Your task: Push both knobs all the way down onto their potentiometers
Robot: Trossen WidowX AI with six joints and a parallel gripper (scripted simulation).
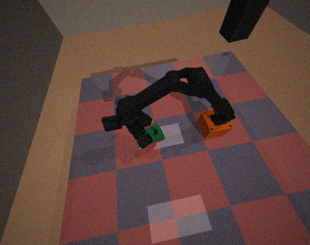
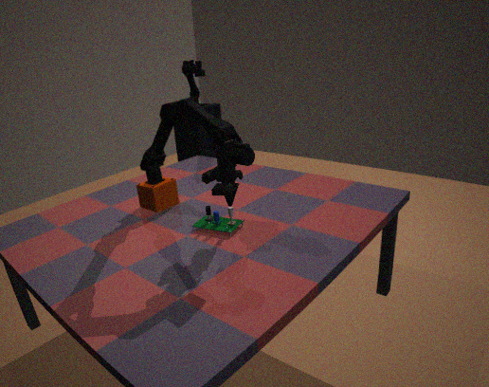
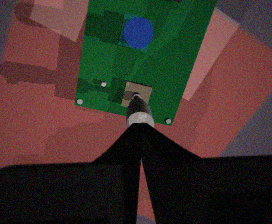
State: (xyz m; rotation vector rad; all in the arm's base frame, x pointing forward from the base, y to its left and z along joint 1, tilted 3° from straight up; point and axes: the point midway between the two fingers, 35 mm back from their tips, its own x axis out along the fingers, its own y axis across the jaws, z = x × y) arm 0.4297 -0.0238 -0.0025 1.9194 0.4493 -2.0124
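The white knob lies 20 mm below my gripper tip. Round my gripper tip: blue knob: 50 mm behind, 40 mm below, 20 mm to the right.
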